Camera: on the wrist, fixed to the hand. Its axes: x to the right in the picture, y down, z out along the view.
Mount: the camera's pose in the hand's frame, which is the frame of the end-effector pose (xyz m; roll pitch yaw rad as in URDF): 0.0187 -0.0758 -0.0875 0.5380 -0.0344 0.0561
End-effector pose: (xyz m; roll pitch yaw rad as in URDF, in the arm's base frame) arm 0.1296 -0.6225 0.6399 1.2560 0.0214 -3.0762
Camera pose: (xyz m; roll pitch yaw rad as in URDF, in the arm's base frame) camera 0.1170 -0.6832 0.5404 1.7951 -0.0426 -3.0916
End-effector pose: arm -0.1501 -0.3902 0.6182 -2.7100 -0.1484 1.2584
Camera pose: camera -0.1802 -0.3783 0.7309 -2.1666 -0.0936 1.2217
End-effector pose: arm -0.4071 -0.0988 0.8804 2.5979 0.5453 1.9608
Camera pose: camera -0.5221 -0.1088 0.9012 3.0970 0.5444 1.8839
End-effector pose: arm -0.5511 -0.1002 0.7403 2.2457 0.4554 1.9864
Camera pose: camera -0.6629 -0.1334 0.7280 2.7554 0.4322 1.9182
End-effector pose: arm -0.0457 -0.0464 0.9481 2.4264 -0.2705 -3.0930
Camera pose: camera -0.0538 -0.1615 0.9689 2.9838 -0.2807 3.1226
